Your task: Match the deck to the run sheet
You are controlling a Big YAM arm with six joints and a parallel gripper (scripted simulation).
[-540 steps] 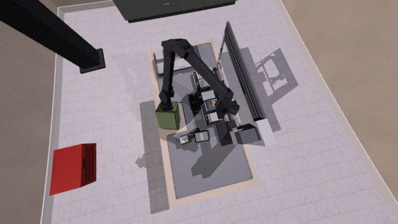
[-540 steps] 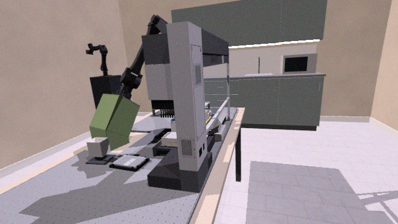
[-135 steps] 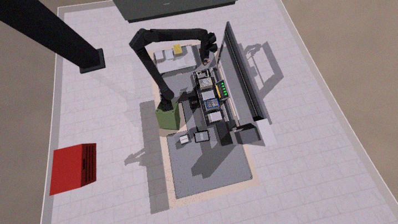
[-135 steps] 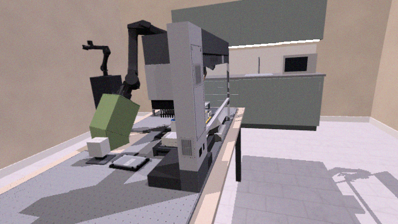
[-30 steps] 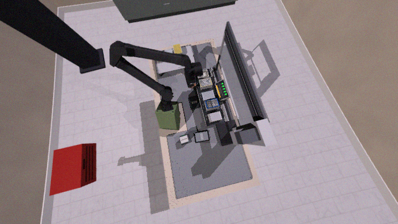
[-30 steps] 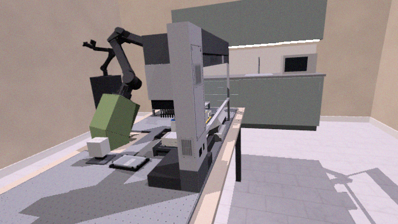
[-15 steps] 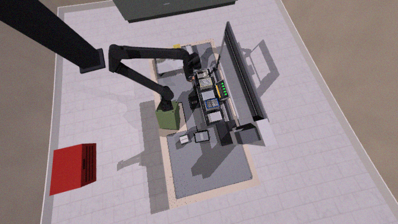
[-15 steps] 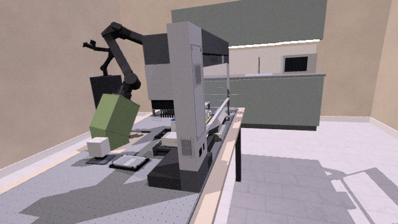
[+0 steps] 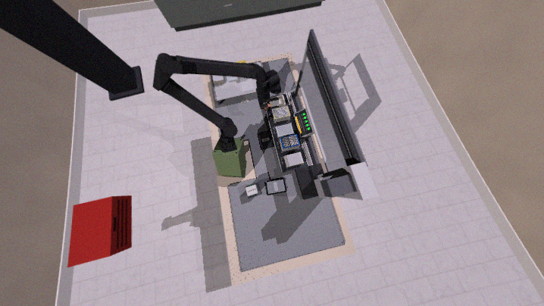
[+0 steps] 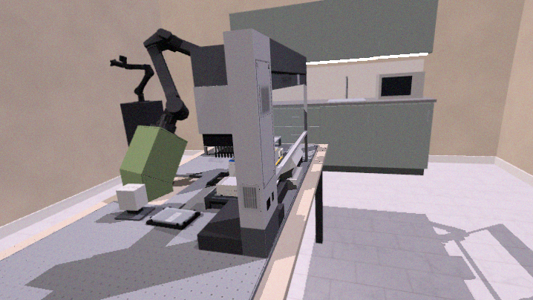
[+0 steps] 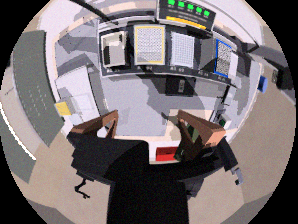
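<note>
My gripper is now 120 mm short of the yellow-framed tip rack, 20 mm to the left of it and 190 mm above it. Also, from my hand: one-well reservoir (130 mm ahead, 110 mm to the left, 220 mm below); white block (100 mm ahead, 390 mm to the right, 210 mm below); blue-framed tip rack (100 mm ahead, 270 mm to the right, 170 mm below).
</note>
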